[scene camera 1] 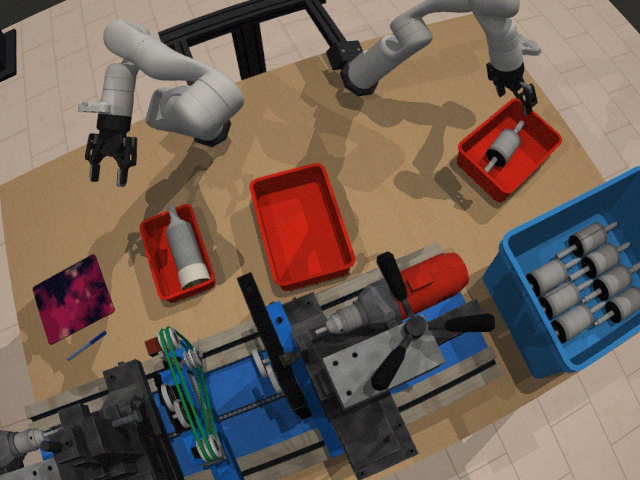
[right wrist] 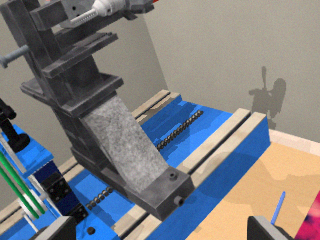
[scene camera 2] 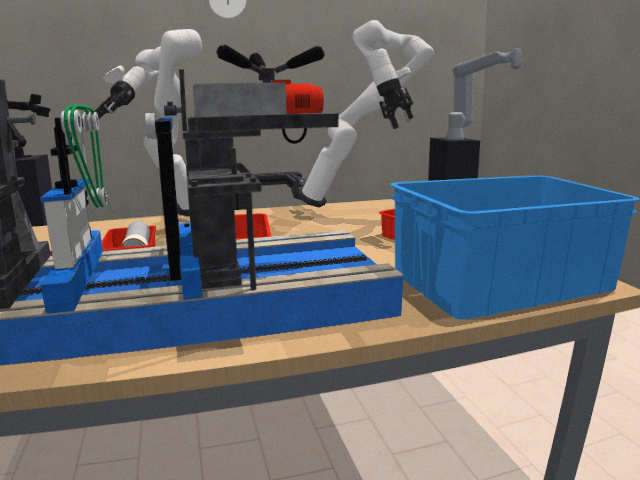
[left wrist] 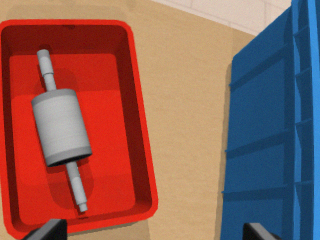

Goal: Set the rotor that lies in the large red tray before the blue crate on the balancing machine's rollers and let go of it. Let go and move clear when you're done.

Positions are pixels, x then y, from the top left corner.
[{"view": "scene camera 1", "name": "my left gripper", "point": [514, 104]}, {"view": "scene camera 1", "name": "my right gripper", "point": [107, 184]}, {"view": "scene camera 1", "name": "blue crate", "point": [534, 243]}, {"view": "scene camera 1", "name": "small red tray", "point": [163, 268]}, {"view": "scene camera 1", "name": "patterned mat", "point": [76, 297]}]
